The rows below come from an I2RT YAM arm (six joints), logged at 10 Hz.
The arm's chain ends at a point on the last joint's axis. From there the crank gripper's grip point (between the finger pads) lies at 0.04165 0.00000 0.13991 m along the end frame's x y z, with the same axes.
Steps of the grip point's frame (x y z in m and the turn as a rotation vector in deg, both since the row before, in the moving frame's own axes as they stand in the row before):
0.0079 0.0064 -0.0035 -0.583 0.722 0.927
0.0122 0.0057 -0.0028 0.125 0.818 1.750
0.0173 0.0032 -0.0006 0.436 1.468 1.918
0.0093 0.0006 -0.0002 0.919 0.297 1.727
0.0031 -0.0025 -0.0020 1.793 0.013 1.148
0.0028 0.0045 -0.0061 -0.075 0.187 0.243
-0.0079 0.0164 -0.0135 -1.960 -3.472 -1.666
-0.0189 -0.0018 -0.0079 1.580 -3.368 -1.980
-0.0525 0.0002 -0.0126 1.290 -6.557 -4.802
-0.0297 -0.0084 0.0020 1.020 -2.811 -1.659
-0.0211 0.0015 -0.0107 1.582 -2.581 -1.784
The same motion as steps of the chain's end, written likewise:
0.0062 0.0043 -0.0030 -0.583 0.722 0.927
0.0102 0.0047 -0.0022 0.125 0.818 1.750
0.0137 0.0028 0.0005 0.436 1.468 1.918
0.0086 0.0016 0.0000 0.919 0.297 1.727
0.0030 0.0010 -0.0019 1.793 0.013 1.148
0.0023 0.0041 -0.0060 -0.075 0.187 0.243
0.0006 0.0127 -0.0157 -1.960 -3.472 -1.666
-0.0105 0.0034 -0.0100 1.580 -3.368 -1.980
-0.0360 0.0062 -0.0164 1.290 -6.557 -4.802
-0.0227 -0.0048 0.0002 1.020 -2.811 -1.659
-0.0147 0.0066 -0.0124 1.582 -2.581 -1.784

